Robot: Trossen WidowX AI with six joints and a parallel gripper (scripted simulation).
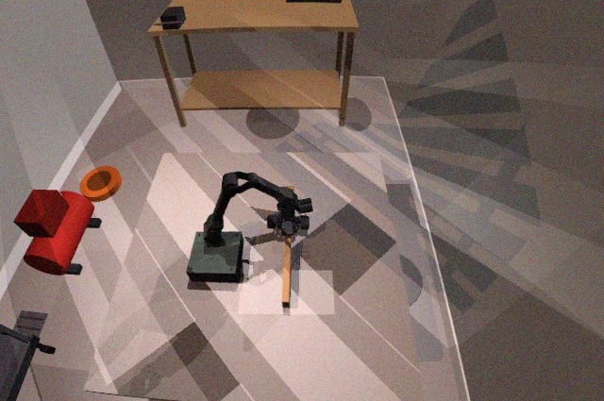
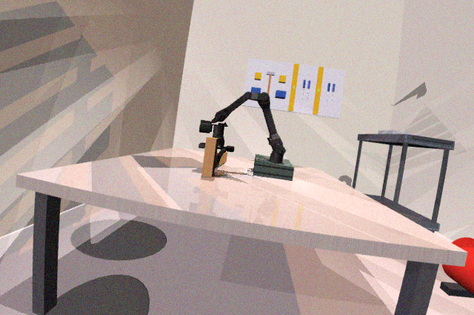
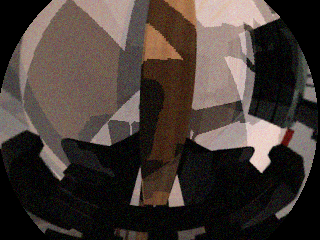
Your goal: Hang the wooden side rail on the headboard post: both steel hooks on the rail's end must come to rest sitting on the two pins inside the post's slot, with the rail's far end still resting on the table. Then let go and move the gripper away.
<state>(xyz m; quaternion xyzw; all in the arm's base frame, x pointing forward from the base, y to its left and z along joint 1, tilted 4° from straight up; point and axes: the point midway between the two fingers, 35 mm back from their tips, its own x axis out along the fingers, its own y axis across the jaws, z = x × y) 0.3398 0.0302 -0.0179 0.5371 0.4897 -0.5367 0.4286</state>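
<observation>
My gripper tip is 140 mm to the right of the wooden headboard post, 40 mm below it and 20 mm short of it.
</observation>
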